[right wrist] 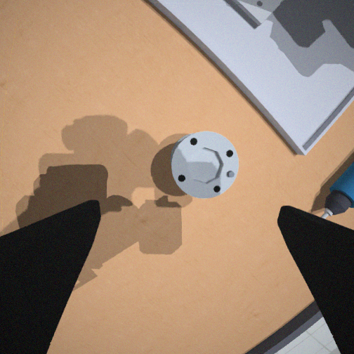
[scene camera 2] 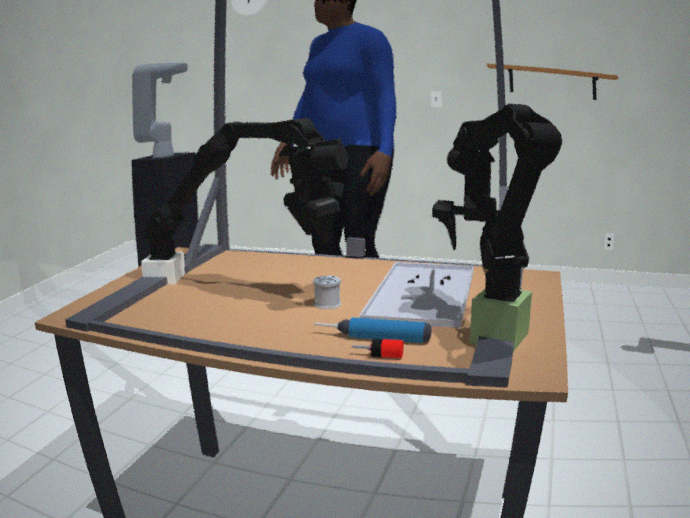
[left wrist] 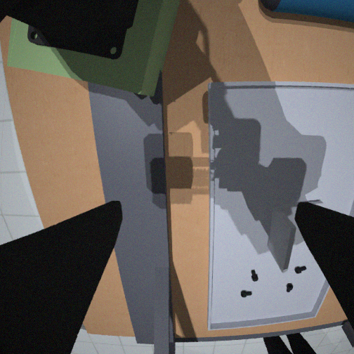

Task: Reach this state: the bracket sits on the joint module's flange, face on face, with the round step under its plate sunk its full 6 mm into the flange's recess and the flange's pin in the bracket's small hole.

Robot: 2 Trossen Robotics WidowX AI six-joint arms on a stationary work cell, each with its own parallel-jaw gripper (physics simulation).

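Frame: origin at the left arm's base, x back, y down, z right, level; millimetres.
Where they show: left gripper, fingertip midpoint: [scene camera 2: 475, 251]; right gripper, fingertip midpoint: [scene camera 2: 317, 238]; left arm's base at its link origin: [scene camera 2: 503, 295]; right arm's base at its link origin: [scene camera 2: 162, 256].
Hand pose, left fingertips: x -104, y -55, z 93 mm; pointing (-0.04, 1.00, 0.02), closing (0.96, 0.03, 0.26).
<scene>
Each offset is from my left fingertips to the top centre of the thing. "pt": to the spot under its first point.
The joint module {dx -327, dy +85, dz -84 mm} [scene camera 2: 327, 292] [right wrist: 205, 191] stands upright on the table. Its flange faces up, with a central recess, several dark holes and a small pin [right wrist: 230, 174] near the rim. The grey bracket [scene camera 2: 431, 280] [left wrist: 282, 242] is in the tray, apart from the module, its upright plate showing; its base is hard to make out in shadow. Part of it shows at the top of the right wrist view. My left gripper [scene camera 2: 452, 238] [left wrist: 210, 210] is open and empty, high above the tray's edge region. My right gripper [scene camera 2: 326, 239] [right wrist: 192, 212] is open and empty, above the table near the module.
The pale tray [scene camera 2: 384, 312] [left wrist: 220, 305] [right wrist: 240, 85] holds several small black screws [left wrist: 254, 275]. A blue driver {pt dx -94, dy +121, dz -215 mm} [scene camera 2: 387, 330] and a red-and-black driver {dx -80, dy +115, dz -279 mm} [scene camera 2: 390, 348] lie in front of it. Dark rails [scene camera 2: 278, 356] edge the table. A person [scene camera 2: 351, 83] stands behind.
</scene>
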